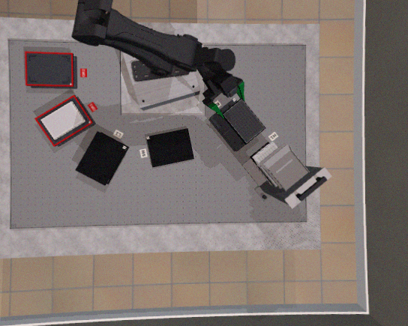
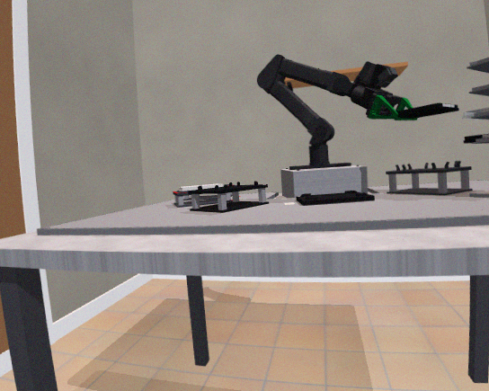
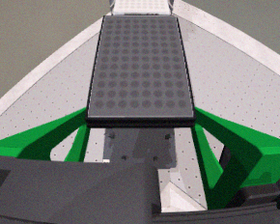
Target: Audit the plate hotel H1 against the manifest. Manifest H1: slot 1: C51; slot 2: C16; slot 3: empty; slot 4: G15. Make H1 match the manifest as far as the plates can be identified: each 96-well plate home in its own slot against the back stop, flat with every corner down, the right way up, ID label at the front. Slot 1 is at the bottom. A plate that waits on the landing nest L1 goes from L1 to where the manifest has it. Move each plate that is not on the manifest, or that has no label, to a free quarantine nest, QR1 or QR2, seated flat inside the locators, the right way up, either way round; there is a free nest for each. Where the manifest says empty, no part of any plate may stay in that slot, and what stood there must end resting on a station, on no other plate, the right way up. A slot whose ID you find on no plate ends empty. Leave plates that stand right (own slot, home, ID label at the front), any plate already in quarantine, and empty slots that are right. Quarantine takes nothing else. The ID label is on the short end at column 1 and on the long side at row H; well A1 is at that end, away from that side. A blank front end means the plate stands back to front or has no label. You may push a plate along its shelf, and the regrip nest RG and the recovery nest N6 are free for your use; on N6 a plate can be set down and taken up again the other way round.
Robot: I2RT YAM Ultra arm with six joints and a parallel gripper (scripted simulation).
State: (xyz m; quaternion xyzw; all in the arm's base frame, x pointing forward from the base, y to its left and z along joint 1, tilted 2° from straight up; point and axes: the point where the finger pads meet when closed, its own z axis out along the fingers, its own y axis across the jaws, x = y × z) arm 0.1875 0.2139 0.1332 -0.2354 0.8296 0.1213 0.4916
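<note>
The regrip nest RG lies 50 mm ahead of my hand, 30 mm to the left of it and 150 mm below it. From my hand the other things lie so: recovery nest N6: 90 mm ahead, 230 mm to the right, 200 mm below; H1 tag: 110 mm ahead, 180 mm to the left, 210 mm below; landing nest L1: 90 mm ahead, 480 mm to the right, 160 mm below.
</note>
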